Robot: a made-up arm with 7 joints. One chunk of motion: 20 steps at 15 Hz.
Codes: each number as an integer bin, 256 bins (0 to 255) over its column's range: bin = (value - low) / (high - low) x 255, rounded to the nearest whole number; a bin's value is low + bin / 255 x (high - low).
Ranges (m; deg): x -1.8..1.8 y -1.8..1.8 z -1.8..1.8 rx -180..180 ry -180..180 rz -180..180
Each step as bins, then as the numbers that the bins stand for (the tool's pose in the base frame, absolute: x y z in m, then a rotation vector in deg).
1 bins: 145 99 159 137 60 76
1 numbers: 0.2471 -0.4024 0.4447 13.41 -95.29 -72.71
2 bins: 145 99 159 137 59 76
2 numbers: 0.2471 -0.4024 0.4447 13.41 -96.71 -72.71
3 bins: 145 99 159 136 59 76
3 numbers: 0.2471 -0.4024 0.4447 12.00 -96.71 -72.71
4 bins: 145 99 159 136 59 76
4 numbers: 0.2471 -0.4024 0.4447 12.00 -96.71 -72.71
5 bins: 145 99 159 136 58 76
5 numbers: 0.2471 -0.4024 0.4447 12.00 -98.12 -72.71
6 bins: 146 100 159 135 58 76
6 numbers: 0.2612 -0.3882 0.4447 10.59 -98.12 -72.71
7 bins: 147 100 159 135 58 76
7 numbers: 0.2753 -0.3882 0.4447 10.59 -98.12 -72.71
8 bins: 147 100 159 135 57 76
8 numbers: 0.2753 -0.3882 0.4447 10.59 -99.53 -72.71
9 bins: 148 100 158 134 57 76
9 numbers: 0.2894 -0.3882 0.4306 9.18 -99.53 -72.71
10 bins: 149 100 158 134 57 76
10 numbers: 0.3035 -0.3882 0.4306 9.18 -99.53 -72.71
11 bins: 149 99 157 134 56 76
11 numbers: 0.3035 -0.4024 0.4165 9.18 -100.94 -72.71
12 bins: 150 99 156 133 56 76
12 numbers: 0.3176 -0.4024 0.4024 7.76 -100.94 -72.71
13 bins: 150 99 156 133 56 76
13 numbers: 0.3176 -0.4024 0.4024 7.76 -100.94 -72.71
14 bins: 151 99 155 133 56 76
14 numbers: 0.3318 -0.4024 0.3882 7.76 -100.94 -72.71
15 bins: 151 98 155 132 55 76
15 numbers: 0.3318 -0.4165 0.3882 6.35 -102.35 -72.71
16 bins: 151 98 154 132 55 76
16 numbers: 0.3318 -0.4165 0.3741 6.35 -102.35 -72.71
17 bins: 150 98 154 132 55 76
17 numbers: 0.3176 -0.4165 0.3741 6.35 -102.35 -72.71
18 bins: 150 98 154 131 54 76
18 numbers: 0.3176 -0.4165 0.3741 4.94 -103.76 -72.71
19 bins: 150 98 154 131 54 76
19 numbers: 0.3176 -0.4165 0.3741 4.94 -103.76 -72.71
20 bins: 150 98 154 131 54 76
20 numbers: 0.3176 -0.4165 0.3741 4.94 -103.76 -72.71
